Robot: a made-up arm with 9 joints.
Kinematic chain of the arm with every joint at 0, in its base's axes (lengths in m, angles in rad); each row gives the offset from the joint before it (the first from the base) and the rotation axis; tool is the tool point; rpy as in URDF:
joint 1: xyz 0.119 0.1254 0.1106 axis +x
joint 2: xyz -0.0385 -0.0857 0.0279 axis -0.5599 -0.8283 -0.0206
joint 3: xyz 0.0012 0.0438 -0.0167 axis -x
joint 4: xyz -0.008 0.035 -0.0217 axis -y
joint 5: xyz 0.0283 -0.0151 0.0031 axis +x
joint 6: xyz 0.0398 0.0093 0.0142 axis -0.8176 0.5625 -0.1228
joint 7: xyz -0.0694 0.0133 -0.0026 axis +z
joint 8: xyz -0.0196 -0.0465 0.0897 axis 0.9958 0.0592 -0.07
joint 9: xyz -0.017 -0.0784 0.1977 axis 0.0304 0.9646 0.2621
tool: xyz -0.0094 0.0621 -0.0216 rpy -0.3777 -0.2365 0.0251
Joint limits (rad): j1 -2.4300..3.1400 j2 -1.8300..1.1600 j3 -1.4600..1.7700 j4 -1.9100..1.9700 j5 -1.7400..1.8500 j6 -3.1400..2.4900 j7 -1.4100..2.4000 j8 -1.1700..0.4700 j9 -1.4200..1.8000
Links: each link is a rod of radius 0.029 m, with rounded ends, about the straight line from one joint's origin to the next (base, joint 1, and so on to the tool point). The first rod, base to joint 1, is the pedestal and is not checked.
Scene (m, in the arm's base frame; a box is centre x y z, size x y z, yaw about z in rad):
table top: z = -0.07
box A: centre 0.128 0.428 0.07 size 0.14 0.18 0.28 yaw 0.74
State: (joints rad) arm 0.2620 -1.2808 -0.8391 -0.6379 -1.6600 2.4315 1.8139 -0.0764 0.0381
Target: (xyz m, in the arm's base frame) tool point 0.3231 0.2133 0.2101
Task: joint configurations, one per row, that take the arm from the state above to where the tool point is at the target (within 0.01 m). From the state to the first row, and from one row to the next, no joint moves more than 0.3 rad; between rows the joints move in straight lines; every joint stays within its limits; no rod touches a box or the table.
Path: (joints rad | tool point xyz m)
1: 0.3579 -1.3762 -0.9533 -0.5968 -1.6135 2.1674 1.8935 -0.2845 0.1209 | -0.0061 0.3591 0.2549
2: 0.4538 -1.4717 -1.0676 -0.5557 -1.5670 1.9034 1.9731 -0.4927 0.2038 | 0.1162 0.3013 0.3697
3: 0.5498 -1.5671 -1.1818 -0.5147 -1.5205 1.6393 2.0527 -0.7008 0.2866 | 0.2583 0.1969 0.3824
4: 0.6457 -1.6625 -1.2960 -0.4736 -1.4740 1.3752 2.1323 -0.9089 0.3695 | 0.3635 0.0997 0.2866
5: 0.6217 -1.5345 -1.3331 -0.2867 -1.3861 1.6129 2.1699 -0.9701 0.2306 | 0.3466 0.1493 0.2782
6: 0.5977 -1.4065 -1.3702 -0.0997 -1.2982 1.8506 2.2076 -1.0312 0.0918 | 0.3333 0.1889 0.2504
7: 0.5738 -1.2786 -1.4073 0.0872 -1.2103 2.0883 2.2453 -1.0924 -0.0470 | 0.3231 0.2133 0.2101

